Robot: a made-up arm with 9 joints. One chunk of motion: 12 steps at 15 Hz.
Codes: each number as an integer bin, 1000 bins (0 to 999) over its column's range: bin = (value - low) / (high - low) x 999, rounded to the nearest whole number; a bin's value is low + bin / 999 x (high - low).
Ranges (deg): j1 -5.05..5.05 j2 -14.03..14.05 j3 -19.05..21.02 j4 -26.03..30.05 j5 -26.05..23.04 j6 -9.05..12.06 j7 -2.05..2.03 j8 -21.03..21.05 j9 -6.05..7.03
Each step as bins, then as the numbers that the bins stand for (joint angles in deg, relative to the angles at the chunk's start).
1 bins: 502 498 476 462 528 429 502 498 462
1 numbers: 0.03 -0.03 0.04 -0.10 -0.10 0.02 0.00 -0.05 0.00
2 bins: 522 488 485 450 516 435 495 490 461
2 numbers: 0.23 -0.31 0.40 -0.77 -0.69 0.14 -0.03 -0.39 -0.01
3 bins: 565 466 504 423 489 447 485 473 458
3 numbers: 0.66 -0.93 1.17 -2.28 -2.02 0.40 -0.07 -1.11 -0.05
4 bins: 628 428 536 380 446 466 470 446 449
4 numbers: 1.30 -2.00 2.45 -4.70 -4.13 0.80 -0.13 -2.24 -0.17
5 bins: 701 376 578 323 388 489 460 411 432
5 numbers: 2.04 -3.46 4.13 -7.90 -6.98 1.28 -0.17 -3.72 -0.39
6 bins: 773 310 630 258 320 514 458 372 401
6 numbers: 2.77 -5.32 6.22 -11.55 -10.33 1.81 -0.18 -5.36 -0.80
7 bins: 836 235 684 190 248 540 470 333 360
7 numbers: 3.40 -7.42 8.39 -15.36 -13.86 2.36 -0.13 -7.00 -1.34
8 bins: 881 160 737 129 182 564 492 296 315
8 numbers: 3.86 -9.53 10.51 -18.79 -17.11 2.87 -0.04 -8.56 -1.93
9 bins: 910 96 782 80 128 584 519 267 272
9 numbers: 4.15 -11.33 12.32 -21.54 -19.76 3.29 0.07 -9.78 -2.49
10 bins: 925 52 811 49 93 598 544 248 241
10 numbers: 4.30 -12.57 13.48 -23.28 -21.48 3.59 0.17 -10.58 -2.89
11 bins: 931 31 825 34 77 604 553 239 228
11 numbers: 4.36 -13.16 14.04 -24.12 -22.27 3.71 0.21 -10.96 -3.06
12 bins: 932 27 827 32 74 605 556 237 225
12 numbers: 4.37 -13.27 14.12 -24.23 -22.41 3.73 0.22 -11.05 -3.10
